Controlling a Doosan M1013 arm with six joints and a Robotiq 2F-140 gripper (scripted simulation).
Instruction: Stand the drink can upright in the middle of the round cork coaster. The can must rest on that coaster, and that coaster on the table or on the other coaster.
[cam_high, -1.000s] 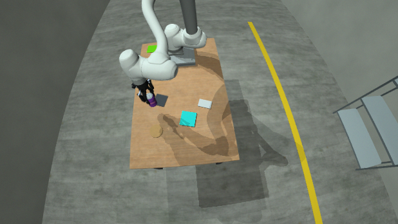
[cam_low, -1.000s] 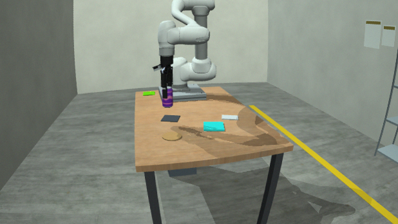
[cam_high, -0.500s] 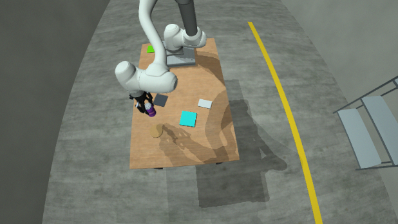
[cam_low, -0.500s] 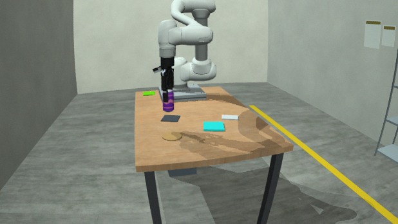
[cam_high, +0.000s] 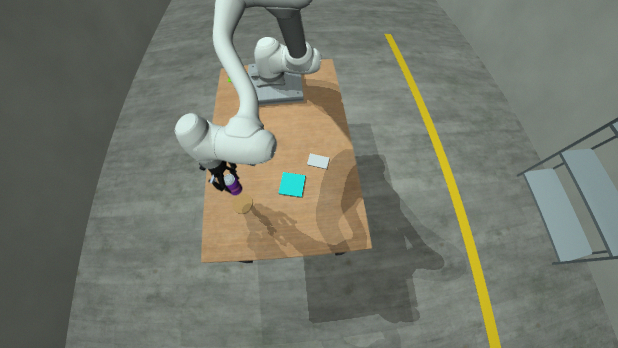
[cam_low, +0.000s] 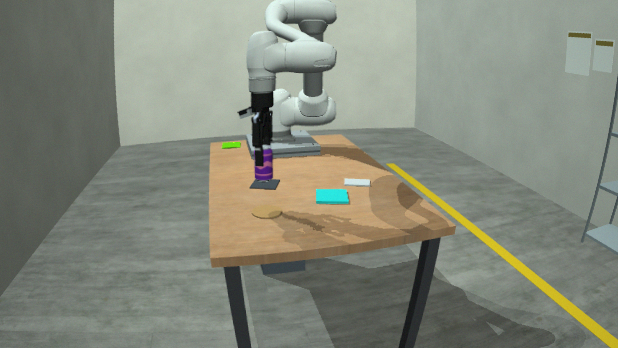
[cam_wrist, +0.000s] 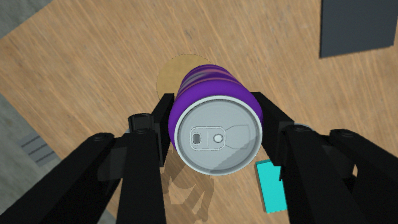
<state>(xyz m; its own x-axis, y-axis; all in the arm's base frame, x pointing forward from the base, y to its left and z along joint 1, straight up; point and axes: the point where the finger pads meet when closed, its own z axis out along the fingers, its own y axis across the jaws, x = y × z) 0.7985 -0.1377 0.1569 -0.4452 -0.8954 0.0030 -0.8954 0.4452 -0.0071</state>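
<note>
Right now my hand is 30 mm short of the round cork coaster and 200 mm above it. Round my hand: drink can: 30 mm below; then teal block: 50 mm behind, 260 mm to the left, 190 mm below; then dark grey square coaster: 240 mm behind, 20 mm to the left, 200 mm below.
</note>
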